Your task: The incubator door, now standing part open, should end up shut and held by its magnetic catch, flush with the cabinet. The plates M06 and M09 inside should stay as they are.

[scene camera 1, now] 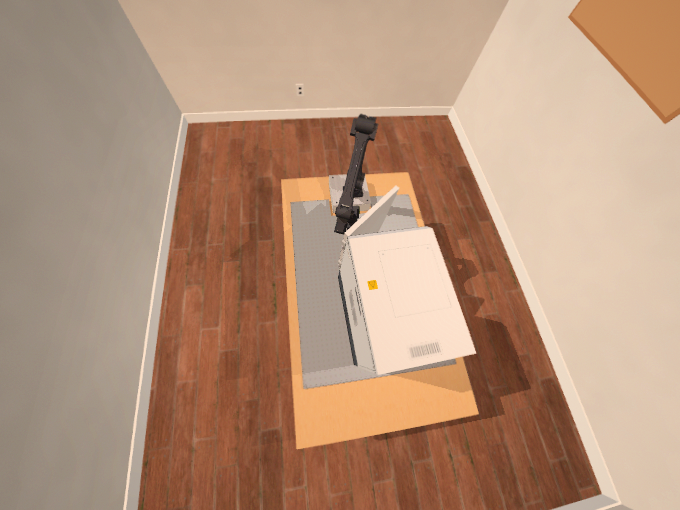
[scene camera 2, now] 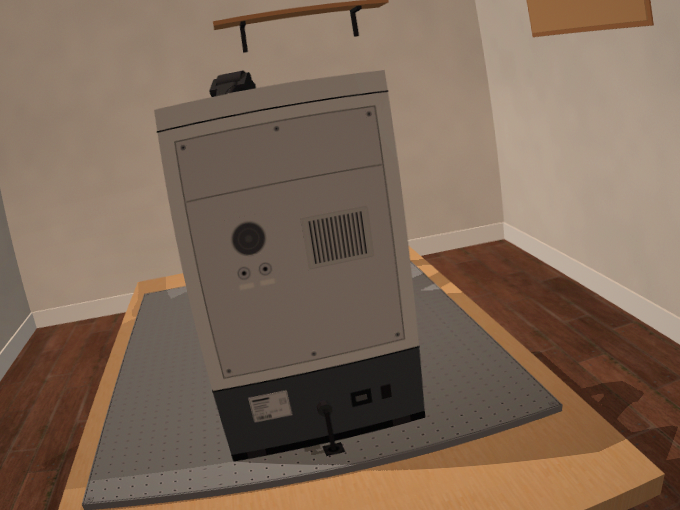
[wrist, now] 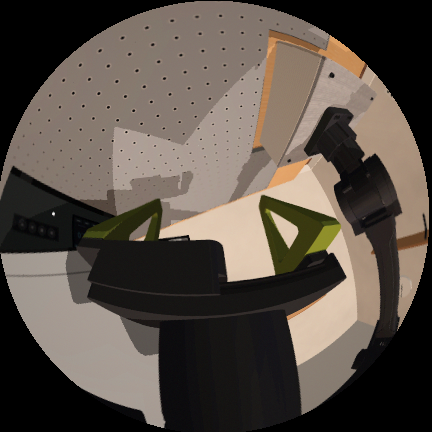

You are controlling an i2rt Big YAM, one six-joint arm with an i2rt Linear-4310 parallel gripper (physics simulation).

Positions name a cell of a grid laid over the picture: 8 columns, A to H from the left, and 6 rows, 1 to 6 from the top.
Scene:
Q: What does the gripper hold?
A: Nothing.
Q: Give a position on an incubator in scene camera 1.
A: E4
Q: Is the gripper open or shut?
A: Open.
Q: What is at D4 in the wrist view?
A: The gripper.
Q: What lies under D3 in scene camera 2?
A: An incubator.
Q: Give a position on an incubator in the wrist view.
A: At A4

